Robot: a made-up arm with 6 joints.
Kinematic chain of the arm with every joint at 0, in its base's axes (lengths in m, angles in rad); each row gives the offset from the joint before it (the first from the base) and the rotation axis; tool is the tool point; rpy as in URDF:
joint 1: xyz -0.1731 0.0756 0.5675 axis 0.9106 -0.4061 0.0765
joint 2: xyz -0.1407 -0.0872 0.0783 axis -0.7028 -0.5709 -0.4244
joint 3: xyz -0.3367 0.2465 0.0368 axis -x
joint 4: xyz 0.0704 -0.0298 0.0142 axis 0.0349 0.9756 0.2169
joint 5: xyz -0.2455 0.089 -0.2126 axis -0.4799 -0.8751 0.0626
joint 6: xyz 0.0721 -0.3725 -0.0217 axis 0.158 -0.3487 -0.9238
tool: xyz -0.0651 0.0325 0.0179 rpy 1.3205 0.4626 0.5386
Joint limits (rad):
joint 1: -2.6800..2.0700
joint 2: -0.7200..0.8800
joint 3: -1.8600..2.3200
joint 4: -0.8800..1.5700
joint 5: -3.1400..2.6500
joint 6: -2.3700..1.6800
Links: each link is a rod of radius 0.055 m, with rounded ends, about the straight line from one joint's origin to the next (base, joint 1, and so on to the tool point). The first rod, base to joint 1, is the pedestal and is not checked.
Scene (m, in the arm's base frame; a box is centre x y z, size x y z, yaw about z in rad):
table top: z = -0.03
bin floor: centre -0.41 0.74 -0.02 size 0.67 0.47 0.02 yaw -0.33
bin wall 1: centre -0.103 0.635 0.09 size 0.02 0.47 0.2 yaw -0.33
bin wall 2: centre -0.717 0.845 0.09 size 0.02 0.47 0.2 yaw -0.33
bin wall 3: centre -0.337 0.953 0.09 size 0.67 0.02 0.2 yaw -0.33
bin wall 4: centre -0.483 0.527 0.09 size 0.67 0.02 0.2 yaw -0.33
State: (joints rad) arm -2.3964 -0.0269 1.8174 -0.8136 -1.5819 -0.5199
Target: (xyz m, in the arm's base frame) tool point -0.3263 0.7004 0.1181
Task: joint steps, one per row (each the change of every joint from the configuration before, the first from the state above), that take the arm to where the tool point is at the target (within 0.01 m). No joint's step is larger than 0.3 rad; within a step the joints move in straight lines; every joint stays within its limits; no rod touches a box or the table.
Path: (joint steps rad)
1: -0.1418 0.1111 0.1964 0.0256 0.0392 -0.0167
2: -0.1418 0.1111 0.1963 0.0256 0.0392 -0.0166

